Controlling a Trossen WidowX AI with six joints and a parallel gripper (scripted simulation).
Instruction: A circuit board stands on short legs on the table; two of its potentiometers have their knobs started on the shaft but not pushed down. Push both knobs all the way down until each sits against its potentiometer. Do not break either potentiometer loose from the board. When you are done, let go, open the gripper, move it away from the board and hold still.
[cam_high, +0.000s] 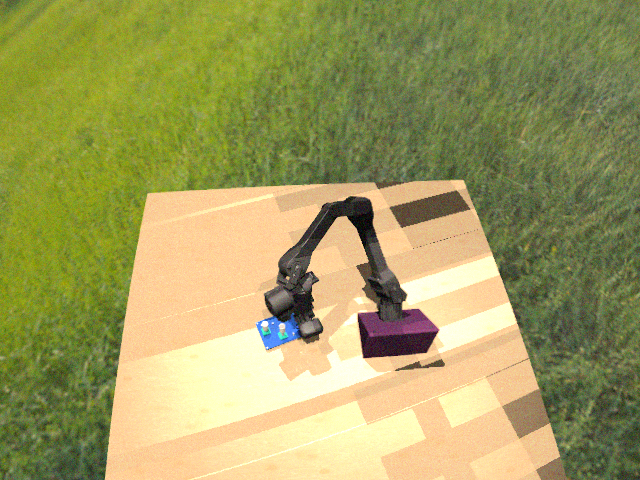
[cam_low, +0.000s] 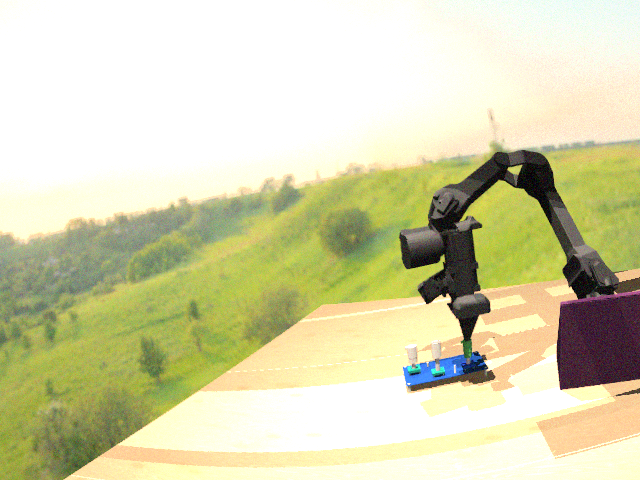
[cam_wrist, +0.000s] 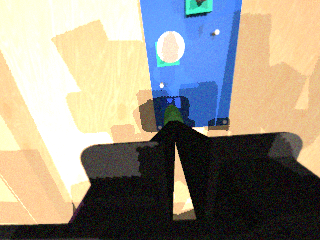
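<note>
The green knob is 20 mm below my gripper tip. From my gripper tip the other things lie so: grey knob 110 mm ahead, 20 mm below.
</note>
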